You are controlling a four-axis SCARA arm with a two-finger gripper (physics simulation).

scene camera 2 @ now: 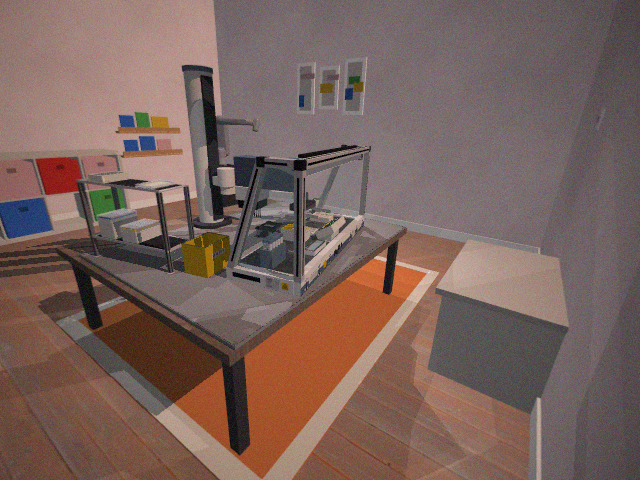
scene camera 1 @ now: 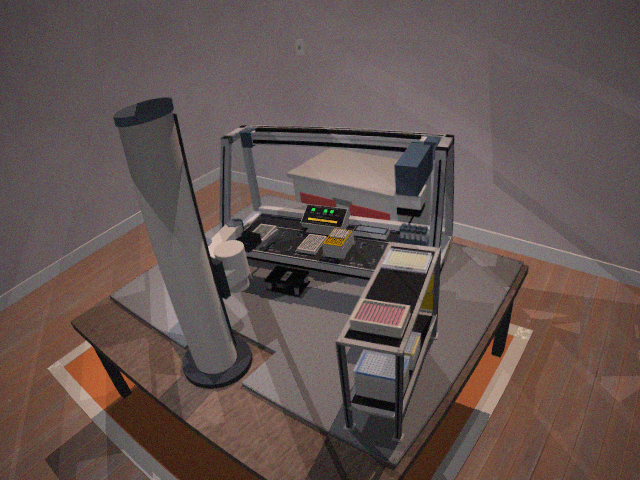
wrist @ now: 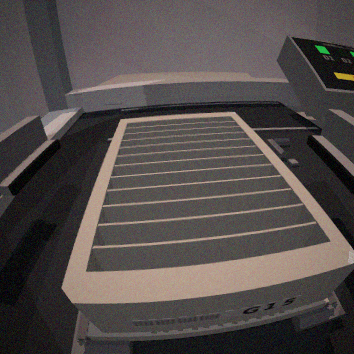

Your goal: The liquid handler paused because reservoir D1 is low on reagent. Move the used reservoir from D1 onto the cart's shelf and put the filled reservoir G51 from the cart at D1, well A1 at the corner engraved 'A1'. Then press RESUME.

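Seen in the pictures: gripper, fingertip midpoint: [scene camera 2: 324, 214] [scene camera 1: 262, 227] [wrist: 179, 122]; arm's base at its link origin: [scene camera 2: 212, 222] [scene camera 1: 217, 362].
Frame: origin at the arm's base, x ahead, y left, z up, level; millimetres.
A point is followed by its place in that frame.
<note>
The reservoir marked G15 [wrist: 200, 290] {x 567, y 339, z 94 mm} [scene camera 1: 265, 231] {x 639, y 333, z 92 mm} sits at the left of the handler's dark deck. Its long troughs look grey and empty in the wrist view. My gripper [wrist: 179, 122] {x 646, y 353, z 104 mm} [scene camera 1: 254, 238] is open, with one finger on each side of this reservoir, apart from it. A reservoir with pink troughs [scene camera 1: 381, 314] {x 126, y -589, z 385 mm} lies on the near end of the cart's top shelf; its label is not readable. The cart [scene camera 1: 343, 382] {x 12, y -544, z 222 mm} [scene camera 2: 164, 232] {x 483, y -578, z 198 mm} stands at the right in scene camera 1. The tilted screen [scene camera 1: 324, 215] {x 818, y 132, z 132 mm} [wrist: 327, 67] {x 791, y 204, z 124 mm} shows green marks and a yellow bar. No RESUME lettering is readable.
The handler's frame [scene camera 1: 341, 130] {x 871, y 33, z 522 mm} [scene camera 2: 298, 222] {x 1019, y -393, z 305 mm} surrounds the deck, with a blue-grey head [scene camera 1: 412, 167] {x 700, y -373, z 498 mm} at its right. A yellow-topped rack [scene camera 1: 337, 243] {x 662, y -49, z 126 mm} and a white plate [scene camera 1: 311, 243] {x 674, y 100, z 77 mm} stand mid-deck. A pale-yellow plate [scene camera 1: 408, 259] {x 373, y -528, z 374 mm} lies on the cart's far end. A yellow bin [scene camera 2: 199, 258] {x 606, y -517, z 97 mm} stands beside the cart.
</note>
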